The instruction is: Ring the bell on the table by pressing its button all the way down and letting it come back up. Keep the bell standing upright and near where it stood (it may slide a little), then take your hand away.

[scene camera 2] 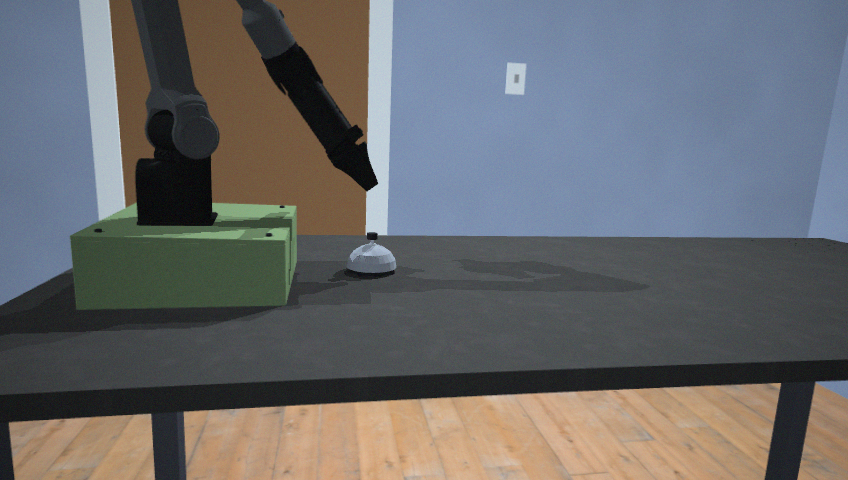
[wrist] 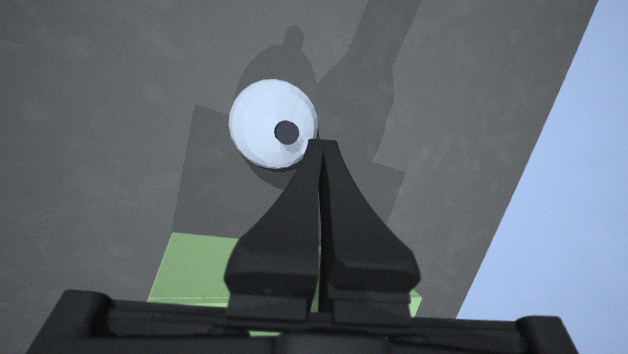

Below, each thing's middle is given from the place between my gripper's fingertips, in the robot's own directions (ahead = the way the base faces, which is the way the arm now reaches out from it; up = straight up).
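Dome bell [scene camera 2: 374, 260]: 110 mm below my hand.
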